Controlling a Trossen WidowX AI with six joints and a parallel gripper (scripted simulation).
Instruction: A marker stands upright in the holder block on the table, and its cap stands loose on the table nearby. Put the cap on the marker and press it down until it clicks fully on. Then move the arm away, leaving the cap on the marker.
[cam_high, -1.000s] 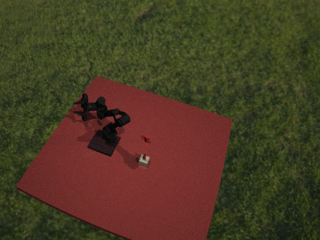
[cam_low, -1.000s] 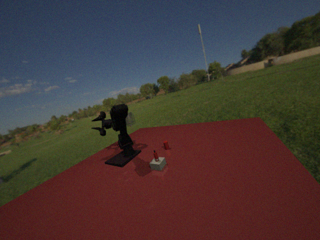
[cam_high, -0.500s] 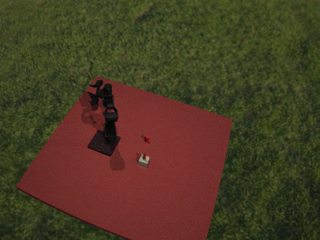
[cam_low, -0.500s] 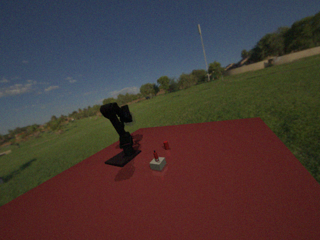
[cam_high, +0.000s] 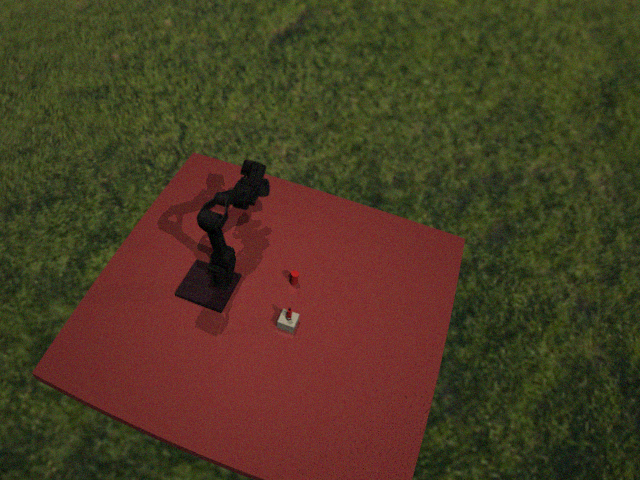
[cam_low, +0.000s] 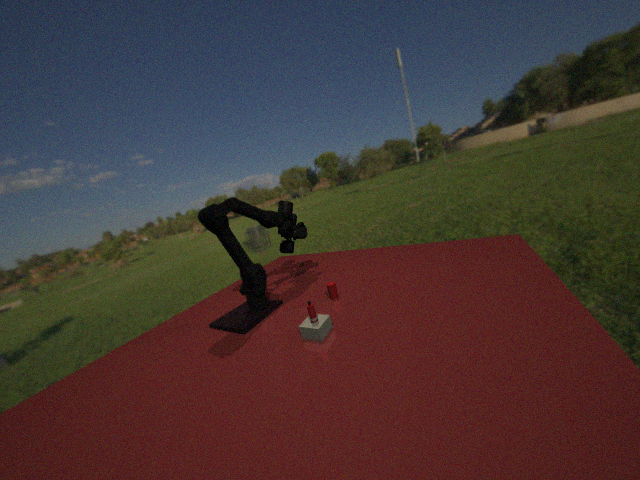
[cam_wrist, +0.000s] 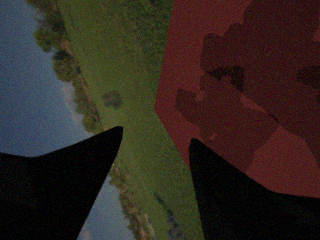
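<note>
Right now my gripper tip is 310 mm short of the red cap, 280 mm to the left of it and 140 mm above it. The rest, counted from my gripper tip: marker: 470 mm to the right, 350 mm ahead, 100 mm below.
</note>
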